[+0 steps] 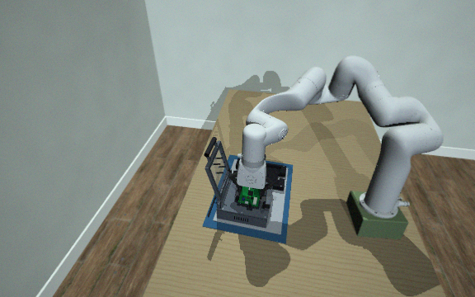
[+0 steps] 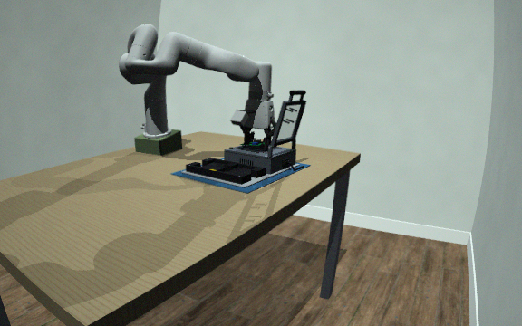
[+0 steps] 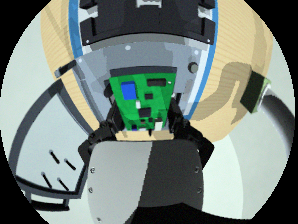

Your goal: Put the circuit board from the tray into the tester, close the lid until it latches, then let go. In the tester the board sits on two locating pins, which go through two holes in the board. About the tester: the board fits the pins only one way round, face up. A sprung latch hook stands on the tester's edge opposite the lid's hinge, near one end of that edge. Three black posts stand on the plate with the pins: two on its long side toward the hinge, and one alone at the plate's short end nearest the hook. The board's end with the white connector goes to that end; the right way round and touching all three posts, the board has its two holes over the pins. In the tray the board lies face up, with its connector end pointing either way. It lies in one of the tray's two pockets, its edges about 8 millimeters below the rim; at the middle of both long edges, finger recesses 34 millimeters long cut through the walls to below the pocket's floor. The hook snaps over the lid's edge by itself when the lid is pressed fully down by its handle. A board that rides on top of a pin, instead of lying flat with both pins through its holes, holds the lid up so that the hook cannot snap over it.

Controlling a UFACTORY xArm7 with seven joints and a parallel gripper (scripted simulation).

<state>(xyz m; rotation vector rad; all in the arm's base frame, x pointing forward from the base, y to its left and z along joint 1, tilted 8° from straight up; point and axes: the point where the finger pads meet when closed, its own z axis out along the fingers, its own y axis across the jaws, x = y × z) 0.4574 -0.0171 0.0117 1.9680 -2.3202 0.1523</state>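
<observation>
Right now my hand is 1 cm short of the tester plate, 1 cm to the right of it and 1 cm above it. The rest, counted from my hand: lid (12 cm ahead, 2 cm to the right, 10 cm above); green circuit board (right at my hand).
</observation>
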